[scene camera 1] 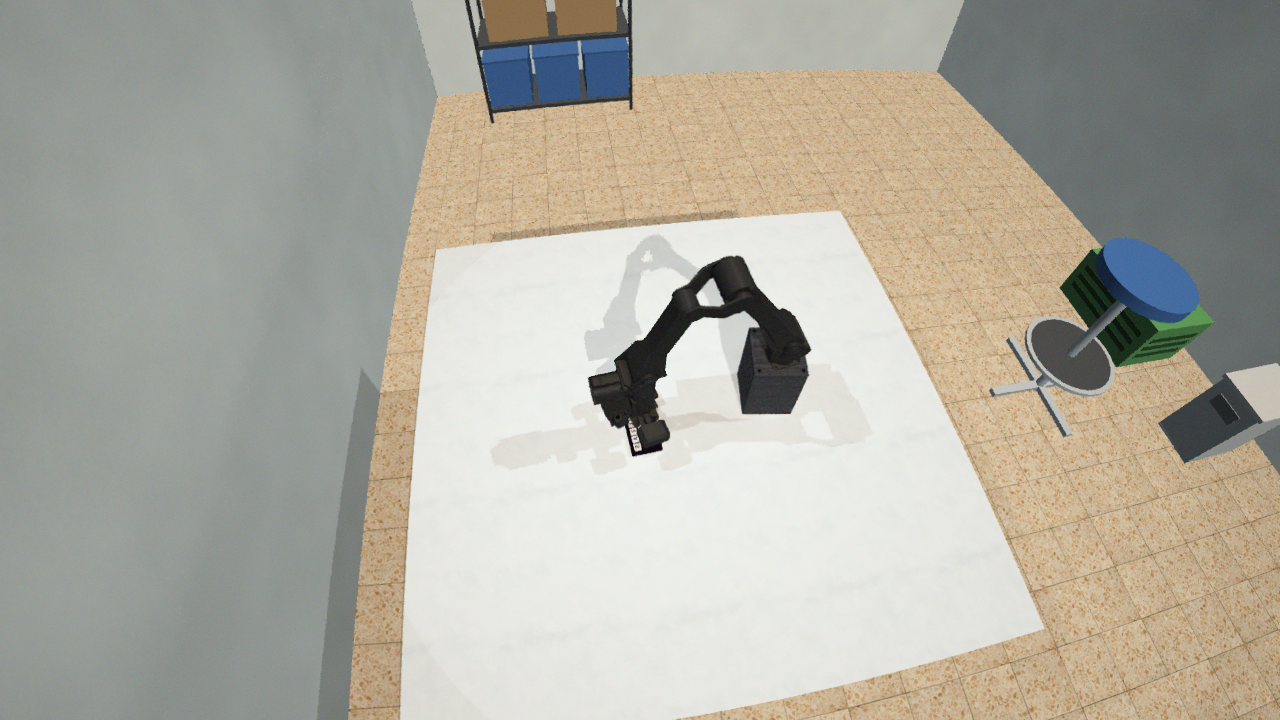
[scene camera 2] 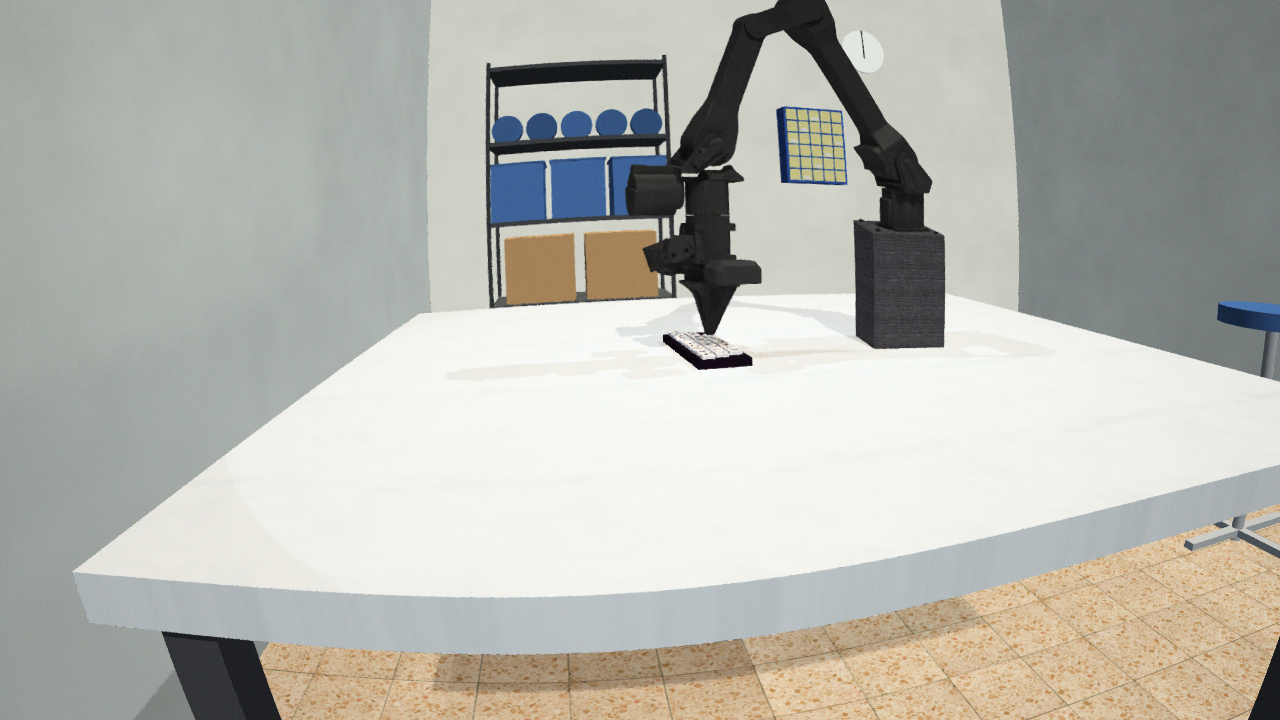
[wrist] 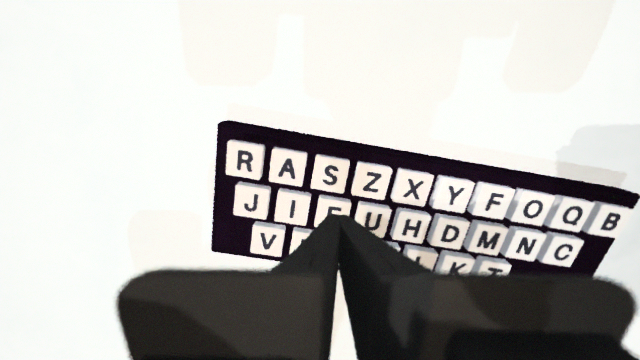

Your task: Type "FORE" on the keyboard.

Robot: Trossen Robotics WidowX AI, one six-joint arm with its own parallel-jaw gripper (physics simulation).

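Frame: origin at the arm's base, x ahead, y up, z right, level; millimetres.
Where they show: gripper, fingertip midpoint: (scene camera 1: pixel 640 424) (scene camera 2: pixel 709 334) (wrist: pixel 336 224); arm's base, origin of the base link: (scene camera 1: pixel 781 354) (scene camera 2: pixel 903 228).
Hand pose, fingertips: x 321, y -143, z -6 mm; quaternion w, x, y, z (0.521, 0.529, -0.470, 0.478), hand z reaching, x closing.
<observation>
Each offset is from my fingertips to the top centre of the thing. Level surfaces: height alone.
A dark keyboard @(dz +45, dx -6, dy -16 mm) (scene camera 1: pixel 648 451) (scene camera 2: pixel 726 362) (wrist: pixel 350 150) with white letter keys lies on the table. In the wrist view its top row runs from the R key @(dz -45, dx +19, dy -16 mm) (wrist: pixel 244 161) at the left past the F key @(dz +76, dx +13, dy -16 mm) (wrist: pixel 493 201) and the O key @(dz +96, dx +12, dy -16 mm) (wrist: pixel 533 209) to B. The E key @(dz -1, dx -3, dy -16 mm) (wrist: pixel 332 203) is in the middle row between I and U. My gripper (scene camera 2: pixel 711 333) (wrist: pixel 336 224) is shut and empty, pointing down. Its tips overlap the lower part of E in the wrist view and hide several bottom-row keys. Whether they touch E, I cannot tell.
The arm's dark pedestal (scene camera 1: pixel 769 389) (scene camera 2: pixel 899 286) stands on the white table @(dy -32 mm) (scene camera 1: pixel 537 573) (scene camera 2: pixel 537 465), right of the keyboard in the scene views. A blue stool (scene camera 1: pixel 1145 277) (scene camera 2: pixel 1251 315) and a green crate (scene camera 1: pixel 1163 344) stand off the table's right side. A shelf rack (scene camera 2: pixel 577 71) stands behind.
</observation>
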